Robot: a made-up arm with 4 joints.
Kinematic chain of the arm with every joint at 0, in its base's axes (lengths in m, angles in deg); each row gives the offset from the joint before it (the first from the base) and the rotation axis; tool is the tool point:
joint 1: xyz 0 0 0.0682 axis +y
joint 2: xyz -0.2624 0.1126 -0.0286 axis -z
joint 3: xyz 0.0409 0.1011 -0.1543 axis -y
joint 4: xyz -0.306 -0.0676 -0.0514 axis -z
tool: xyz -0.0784 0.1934 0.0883
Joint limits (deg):
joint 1: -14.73..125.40
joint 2: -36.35..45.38
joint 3: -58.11..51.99
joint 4: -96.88..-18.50
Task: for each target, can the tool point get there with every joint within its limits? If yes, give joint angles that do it. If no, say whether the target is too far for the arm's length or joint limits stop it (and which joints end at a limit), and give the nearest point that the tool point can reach.
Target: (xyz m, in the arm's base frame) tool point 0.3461 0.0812 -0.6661
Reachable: no: joint limits stop it (at a limit: joint 1, joint 2, joint 3, joint 4) | nearest point -0.1691 0.4327 -0.5017 | short by 0.645 m
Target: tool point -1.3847 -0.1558 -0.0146
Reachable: no: too far | nearest point -0.7895 -0.0031 0.0210 | short by 0.616 m
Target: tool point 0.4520 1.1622 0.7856
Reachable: no: too far | nearest point 0.1972 0.5097 0.5631 | short by 0.735 m
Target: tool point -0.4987 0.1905 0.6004
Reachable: yes | joints 57.18 -9.29 -1.84 -33.87
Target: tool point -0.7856 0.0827 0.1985
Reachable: yes | joints 48.93 -2.07 43.58 -81.99
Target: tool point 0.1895 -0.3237 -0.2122
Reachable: no: joint limits stop it (at a limit: joint 1, joint 2, joint 3, joint 4) | nearest point 0.4205 -0.0520 0.2259 | short by 0.565 m
